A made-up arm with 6 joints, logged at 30 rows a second.
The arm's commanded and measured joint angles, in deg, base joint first. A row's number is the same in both.
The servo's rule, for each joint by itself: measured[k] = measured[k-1] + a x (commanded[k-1-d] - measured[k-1]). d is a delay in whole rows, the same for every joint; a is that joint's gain. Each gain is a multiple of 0.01, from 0.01 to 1. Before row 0 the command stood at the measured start. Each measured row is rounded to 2 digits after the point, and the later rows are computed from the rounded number. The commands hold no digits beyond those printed.
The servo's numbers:
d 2
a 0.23 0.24 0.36 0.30 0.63 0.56
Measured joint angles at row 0:
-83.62, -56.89, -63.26, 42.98, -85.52, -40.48
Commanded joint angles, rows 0 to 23:
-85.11, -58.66, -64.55, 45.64, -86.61, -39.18
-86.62, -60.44, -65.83, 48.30, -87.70, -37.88
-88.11, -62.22, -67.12, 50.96, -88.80, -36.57
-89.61, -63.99, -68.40, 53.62, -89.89, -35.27
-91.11, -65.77, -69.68, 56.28, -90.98, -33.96
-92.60, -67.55, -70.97, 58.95, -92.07, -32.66
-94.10, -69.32, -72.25, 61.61, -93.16, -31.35
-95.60, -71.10, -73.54, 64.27, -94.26, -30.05
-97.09, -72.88, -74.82, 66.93, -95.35, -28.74
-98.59, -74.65, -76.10, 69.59, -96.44, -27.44
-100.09, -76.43, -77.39, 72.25, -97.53, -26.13
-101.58, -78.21, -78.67, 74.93, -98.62, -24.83
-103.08, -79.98, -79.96, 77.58, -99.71, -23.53
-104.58, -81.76, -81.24, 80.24, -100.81, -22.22
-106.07, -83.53, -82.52, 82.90, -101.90, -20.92
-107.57, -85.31, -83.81, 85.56, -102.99, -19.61
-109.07, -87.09, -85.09, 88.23, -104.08, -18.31
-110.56, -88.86, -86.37, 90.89, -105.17, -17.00
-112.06, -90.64, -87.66, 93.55, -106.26, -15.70
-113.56, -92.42, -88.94, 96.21, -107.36, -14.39
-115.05, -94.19, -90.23, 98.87, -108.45, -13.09
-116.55, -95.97, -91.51, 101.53, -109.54, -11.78
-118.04, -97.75, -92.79, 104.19, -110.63, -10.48
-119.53, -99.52, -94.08, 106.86, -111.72, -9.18
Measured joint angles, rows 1 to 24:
-83.62, -56.89, -63.26, 42.98, -85.52, -40.48
-83.62, -56.89, -63.26, 42.98, -85.52, -40.48
-83.96, -57.31, -63.72, 43.78, -86.21, -39.75
-84.57, -58.06, -64.48, 45.14, -87.15, -38.70
-85.38, -59.06, -65.43, 46.89, -88.19, -37.51
-86.35, -60.24, -66.50, 48.91, -89.26, -36.26
-87.44, -61.57, -67.64, 51.12, -90.34, -34.97
-88.63, -63.01, -68.84, 53.47, -91.43, -33.68
-89.89, -64.52, -70.07, 55.91, -92.52, -32.38
-91.20, -66.10, -71.32, 58.42, -93.62, -31.08
-92.55, -67.73, -72.58, 60.97, -94.71, -29.77
-93.94, -69.39, -73.85, 63.56, -95.80, -28.47
-95.35, -71.08, -75.12, 66.17, -96.89, -27.16
-96.78, -72.79, -76.40, 68.80, -97.98, -25.86
-98.23, -74.52, -77.68, 71.43, -99.07, -24.56
-99.69, -76.26, -78.96, 74.07, -100.17, -23.25
-101.16, -78.00, -80.24, 76.72, -101.26, -21.95
-102.63, -79.75, -81.53, 79.37, -102.35, -20.64
-104.11, -81.51, -82.81, 82.03, -103.44, -19.34
-105.59, -83.27, -84.09, 84.69, -104.53, -18.03
-107.08, -85.04, -85.38, 87.35, -105.62, -16.73
-108.57, -86.81, -86.66, 90.01, -106.72, -15.42
-110.06, -88.58, -87.95, 92.67, -107.81, -14.12
-111.55, -90.35, -89.23, 95.33, -108.90, -12.81

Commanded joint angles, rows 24 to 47:
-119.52, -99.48, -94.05, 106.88, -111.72, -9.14
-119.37, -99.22, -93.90, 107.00, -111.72, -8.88
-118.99, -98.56, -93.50, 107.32, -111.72, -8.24
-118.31, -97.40, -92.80, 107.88, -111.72, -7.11
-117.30, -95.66, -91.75, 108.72, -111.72, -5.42
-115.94, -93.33, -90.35, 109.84, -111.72, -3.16
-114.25, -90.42, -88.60, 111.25, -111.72, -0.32
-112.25, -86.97, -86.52, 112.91, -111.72, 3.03
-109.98, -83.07, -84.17, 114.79, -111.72, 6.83
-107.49, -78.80, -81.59, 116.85, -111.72, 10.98
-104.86, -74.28, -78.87, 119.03, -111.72, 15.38
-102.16, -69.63, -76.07, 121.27, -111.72, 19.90
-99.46, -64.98, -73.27, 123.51, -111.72, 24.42
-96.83, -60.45, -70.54, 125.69, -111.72, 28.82
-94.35, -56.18, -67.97, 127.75, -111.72, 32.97
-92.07, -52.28, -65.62, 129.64, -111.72, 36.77
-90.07, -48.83, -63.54, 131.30, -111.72, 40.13
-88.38, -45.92, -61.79, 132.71, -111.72, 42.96
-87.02, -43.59, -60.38, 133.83, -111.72, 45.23
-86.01, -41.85, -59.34, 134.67, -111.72, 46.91
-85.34, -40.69, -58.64, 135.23, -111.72, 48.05
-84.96, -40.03, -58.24, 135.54, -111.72, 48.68
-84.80, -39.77, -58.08, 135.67, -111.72, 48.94
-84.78, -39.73, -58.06, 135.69, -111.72, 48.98
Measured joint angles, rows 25 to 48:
-113.04, -92.13, -90.51, 97.99, -109.99, -11.51
-114.53, -93.90, -91.80, 100.65, -111.08, -10.21
-115.68, -95.24, -92.61, 102.52, -111.48, -9.61
-116.53, -96.20, -93.07, 103.86, -111.63, -9.20
-117.10, -96.77, -93.22, 104.90, -111.69, -8.66
-117.38, -96.92, -93.07, 105.79, -111.71, -7.79
-117.36, -96.62, -92.59, 106.67, -111.72, -6.46
-117.03, -95.83, -91.78, 107.62, -111.72, -4.61
-116.39, -94.53, -90.64, 108.71, -111.72, -2.21
-115.44, -92.72, -89.16, 109.97, -111.72, 0.72
-114.18, -90.40, -87.36, 111.42, -111.72, 4.14
-112.64, -87.62, -85.28, 113.05, -111.72, 7.97
-110.85, -84.42, -82.97, 114.84, -111.72, 12.12
-108.85, -80.87, -80.49, 116.77, -111.72, 16.48
-106.69, -77.06, -77.89, 118.79, -111.72, 20.93
-104.42, -73.07, -75.24, 120.86, -111.72, 25.35
-102.10, -69.02, -72.62, 122.93, -111.72, 29.62
-99.79, -65.00, -70.10, 124.94, -111.72, 33.62
-97.55, -61.12, -67.74, 126.85, -111.72, 37.27
-95.44, -57.47, -65.60, 128.61, -111.72, 40.46
-93.50, -54.14, -63.72, 130.18, -111.72, 43.13
-91.78, -51.19, -62.14, 131.53, -111.72, 45.25
-90.30, -48.67, -60.88, 132.64, -111.72, 46.82
-89.07, -46.60, -59.93, 133.51, -111.72, 47.86

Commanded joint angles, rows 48 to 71:
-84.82, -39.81, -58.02, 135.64, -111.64, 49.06
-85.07, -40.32, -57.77, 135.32, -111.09, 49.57
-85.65, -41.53, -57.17, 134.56, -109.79, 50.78
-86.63, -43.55, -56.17, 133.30, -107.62, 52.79
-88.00, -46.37, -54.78, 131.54, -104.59, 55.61
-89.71, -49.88, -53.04, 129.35, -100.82, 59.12
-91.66, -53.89, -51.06, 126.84, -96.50, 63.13
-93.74, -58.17, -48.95, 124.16, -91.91, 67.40
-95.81, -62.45, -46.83, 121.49, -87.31, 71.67
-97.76, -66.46, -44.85, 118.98, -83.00, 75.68
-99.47, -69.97, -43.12, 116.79, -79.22, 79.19
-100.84, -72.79, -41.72, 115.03, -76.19, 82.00
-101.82, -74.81, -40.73, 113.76, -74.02, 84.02
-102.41, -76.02, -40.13, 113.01, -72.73, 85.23
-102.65, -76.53, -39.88, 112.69, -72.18, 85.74
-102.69, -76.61, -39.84, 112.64, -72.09, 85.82
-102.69, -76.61, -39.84, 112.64, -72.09, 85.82
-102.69, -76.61, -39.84, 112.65, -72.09, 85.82
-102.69, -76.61, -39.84, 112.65, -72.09, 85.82
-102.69, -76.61, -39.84, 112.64, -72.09, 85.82
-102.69, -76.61, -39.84, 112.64, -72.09, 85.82
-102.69, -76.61, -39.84, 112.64, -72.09, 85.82
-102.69, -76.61, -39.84, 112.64, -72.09, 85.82
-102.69, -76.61, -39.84, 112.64, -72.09, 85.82
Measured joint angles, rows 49 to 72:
-88.09, -44.96, -59.26, 134.16, -111.72, 48.46
-87.33, -43.70, -58.83, 134.62, -111.72, 48.75
-86.75, -42.77, -58.54, 134.93, -111.67, 48.92
-86.36, -42.18, -58.26, 135.05, -111.30, 49.28
-86.20, -42.02, -57.87, 134.90, -110.35, 50.12
-86.30, -42.39, -57.26, 134.42, -108.63, 51.62
-86.69, -43.35, -56.37, 133.56, -106.08, 53.85
-87.38, -44.92, -55.17, 132.30, -102.77, 56.80
-88.36, -47.07, -53.69, 130.66, -98.82, 60.34
-89.60, -49.73, -51.98, 128.71, -94.47, 64.29
-91.03, -52.78, -50.13, 126.54, -89.96, 68.42
-92.58, -56.06, -48.23, 124.27, -85.58, 72.49
-94.16, -59.40, -46.39, 122.03, -81.57, 76.24
-95.70, -62.61, -44.71, 119.93, -78.18, 79.47
-97.11, -65.54, -43.28, 118.08, -75.56, 82.02
-98.33, -68.06, -42.15, 116.56, -73.78, 83.82
-99.32, -70.09, -41.33, 115.40, -72.77, 84.90
-100.10, -71.65, -40.79, 114.57, -72.34, 85.42
-100.70, -72.84, -40.45, 113.99, -72.18, 85.64
-101.16, -73.74, -40.23, 113.59, -72.12, 85.74
-101.51, -74.43, -40.09, 113.31, -72.10, 85.78
-101.78, -74.95, -40.00, 113.11, -72.09, 85.80
-101.99, -75.35, -39.94, 112.97, -72.09, 85.81
-102.15, -75.65, -39.90, 112.87, -72.09, 85.82

